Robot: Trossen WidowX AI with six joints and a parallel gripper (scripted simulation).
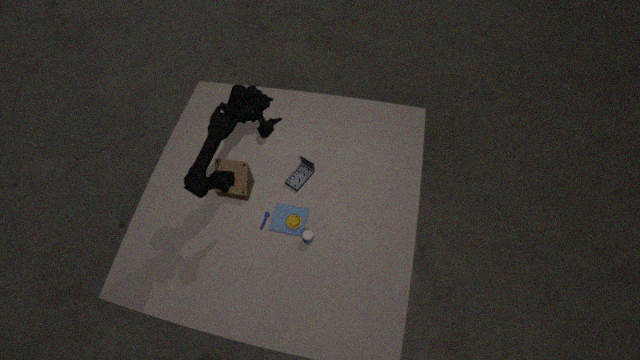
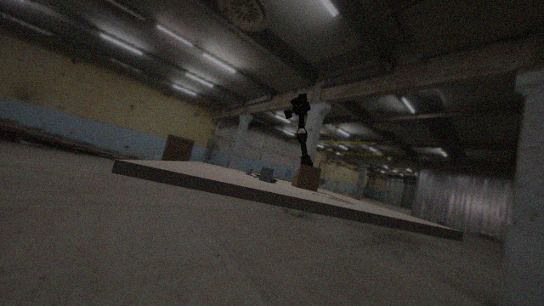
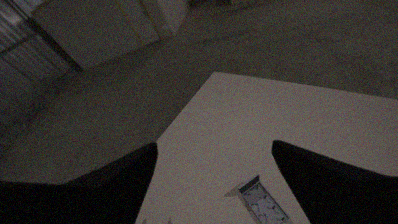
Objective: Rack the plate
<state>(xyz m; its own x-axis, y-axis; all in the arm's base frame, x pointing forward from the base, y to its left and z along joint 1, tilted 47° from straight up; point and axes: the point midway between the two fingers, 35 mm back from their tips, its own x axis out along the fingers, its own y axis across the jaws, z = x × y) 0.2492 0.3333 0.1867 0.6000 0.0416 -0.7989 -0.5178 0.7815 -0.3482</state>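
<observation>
Now: gripper tip 60 mm short of the yellow plate, 240 mm to the left of it and 440 mm above it. Also, from my gripper tip: blue spoon (70 mm behind, 240 mm to the right, 460 mm below); then white cup (130 mm ahead, 300 mm to the right, 440 mm below); then grey dish rack (50 mm ahead, 10 mm to the right, 440 mm below).
</observation>
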